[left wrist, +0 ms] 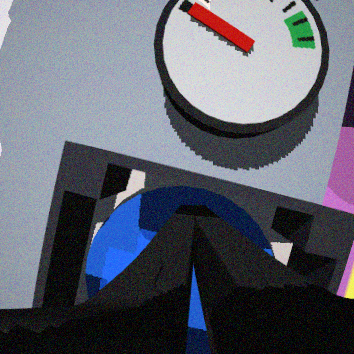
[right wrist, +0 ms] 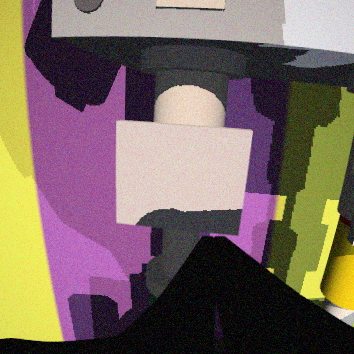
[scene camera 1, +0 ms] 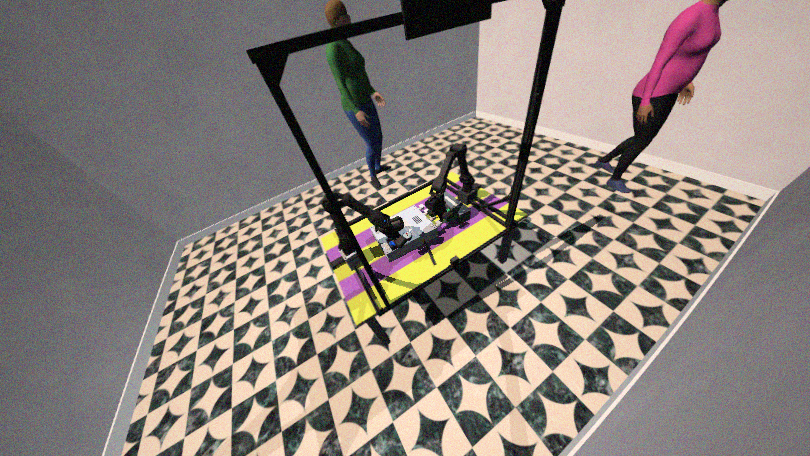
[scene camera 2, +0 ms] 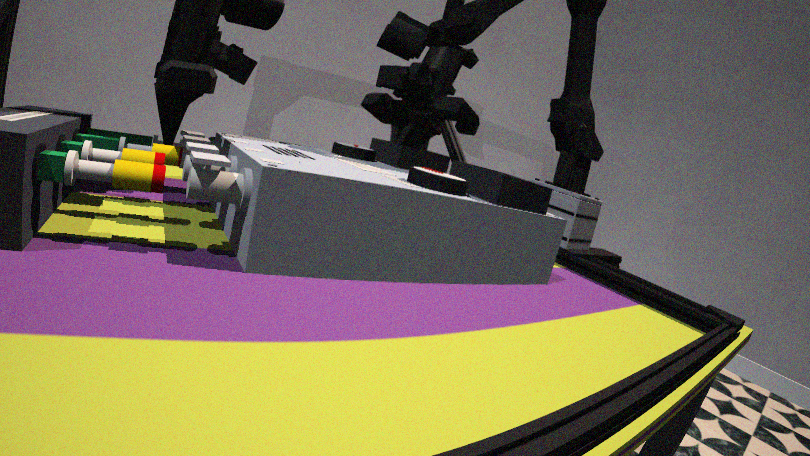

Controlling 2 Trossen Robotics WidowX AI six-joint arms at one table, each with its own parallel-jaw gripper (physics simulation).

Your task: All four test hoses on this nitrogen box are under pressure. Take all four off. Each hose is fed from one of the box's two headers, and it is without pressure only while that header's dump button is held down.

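Frame: origin at the left arm's base, x ahead, y left, z up, level; centimetres.
Seen in the pictures: left gripper, fingertip midpoint: [left wrist: 190,216] [scene camera 1: 398,240] [scene camera 2: 391,161]; right gripper, fingertip midpoint: [right wrist: 211,246] [scene camera 1: 441,221]; left arm's base, link origin: [scene camera 1: 349,250] [scene camera 2: 568,190]; right arm's base, link origin: [scene camera 1: 467,189].
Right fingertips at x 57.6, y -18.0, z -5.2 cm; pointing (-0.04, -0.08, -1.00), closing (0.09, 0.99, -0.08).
Offsets run from my right fingertips to a thing's top centre. "spot": to the spot under its first point. Level surfaces: height alone.
The grey nitrogen box [scene camera 1: 408,214] [scene camera 2: 396,237] [left wrist: 100,100] [right wrist: 125,22] stands on the table. My left gripper [left wrist: 190,216] is shut, its tips over a blue dump button {dx -33.2, dy +4.9, dz +2.3 cm} [left wrist: 120,252]; how far it is pressed cannot be told. The red needle of the gauge {spot: dx -26.4, dy +3.9, dz +3.6 cm} [left wrist: 230,90] beside it points away from the green band. My right gripper [scene camera 2: 168,140] [right wrist: 211,246] is shut, its tips beside a white socket tab {spot: dx -3.4, dy -0.6, dz +1.8 cm} [right wrist: 182,170]. A shaded hose shaft {spot: dx +0.9, dy -1.6, dz +0.3 cm} [right wrist: 170,272] runs below that tab, partly hidden. Yellow-and-red hose plugs [scene camera 2: 133,174] [right wrist: 339,277] show; the nearest in scene camera 2 is apart from its socket {dx -1.1, dy +20.2, dz +0.8 cm} [scene camera 2: 212,184].
A dark hose block {spot: dx +14.9, dy +21.3, dz -1.4 cm} [scene camera 2: 14,186] faces the sockets, with green hose ends {spot: dx +12.5, dy +19.0, dz -0.2 cm} [scene camera 2: 52,165] at it. A second gauge {dx -24.8, dy +3.6, dz +3.5 cm} [scene camera 2: 354,150] is farther back on the box. A dark housing surrounds the blue button. Black frame posts [scene camera 1: 529,118] rise around the striped table {dz -5.9 cm} [scene camera 2: 283,385].
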